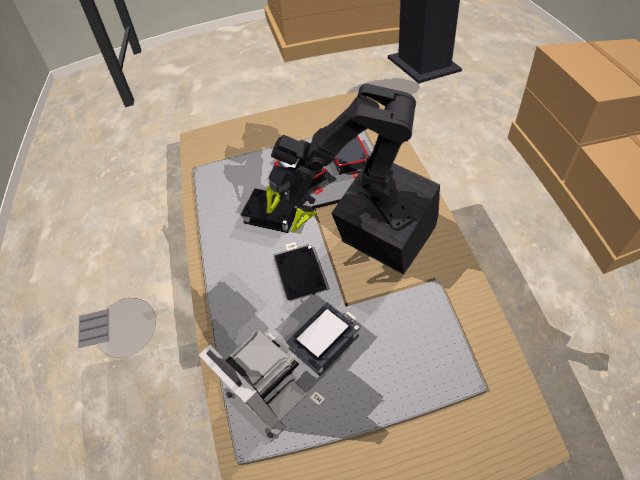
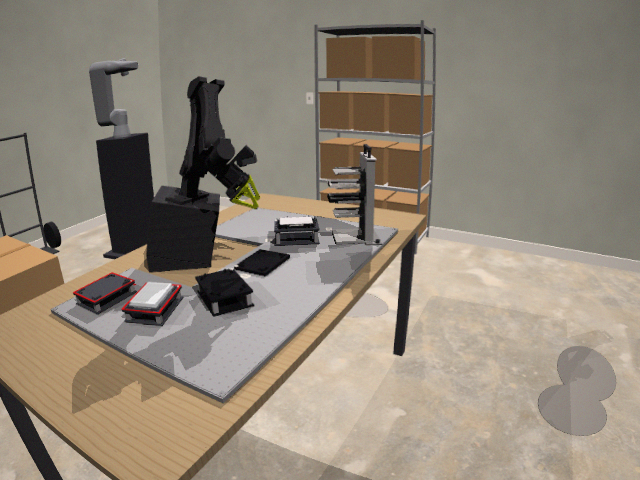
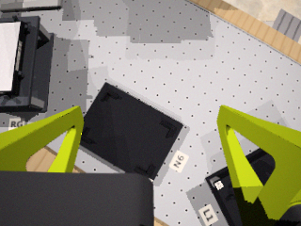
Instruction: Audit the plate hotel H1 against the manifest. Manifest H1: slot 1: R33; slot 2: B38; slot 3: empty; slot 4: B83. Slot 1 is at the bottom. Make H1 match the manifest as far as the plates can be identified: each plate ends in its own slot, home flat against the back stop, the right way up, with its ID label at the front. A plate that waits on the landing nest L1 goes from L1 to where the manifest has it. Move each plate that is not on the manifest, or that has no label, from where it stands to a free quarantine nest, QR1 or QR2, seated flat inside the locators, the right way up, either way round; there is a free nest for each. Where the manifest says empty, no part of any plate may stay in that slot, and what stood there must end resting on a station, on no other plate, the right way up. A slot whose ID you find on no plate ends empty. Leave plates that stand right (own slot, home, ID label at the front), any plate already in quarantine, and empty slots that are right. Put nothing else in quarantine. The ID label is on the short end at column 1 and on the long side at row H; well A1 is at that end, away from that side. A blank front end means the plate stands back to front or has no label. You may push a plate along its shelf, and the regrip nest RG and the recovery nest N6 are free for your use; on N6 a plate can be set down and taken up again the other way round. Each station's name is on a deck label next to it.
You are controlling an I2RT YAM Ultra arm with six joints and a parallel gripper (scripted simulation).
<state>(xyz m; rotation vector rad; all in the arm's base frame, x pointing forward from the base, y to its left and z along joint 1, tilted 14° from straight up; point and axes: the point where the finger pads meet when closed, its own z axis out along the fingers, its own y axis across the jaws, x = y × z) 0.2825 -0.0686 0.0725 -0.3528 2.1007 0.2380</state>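
My hand is 3 cm short of the regrip nest, 28 cm to the right of it and 17 cm above it. The rest, counted from my hand: RG deck label 7 cm behind, 25 cm to the left, 23 cm below; dark well plate 20 cm ahead, 35 cm to the left, 7 cm below; N6 deck label 3 cm behind, 6 cm to the right, 23 cm below.
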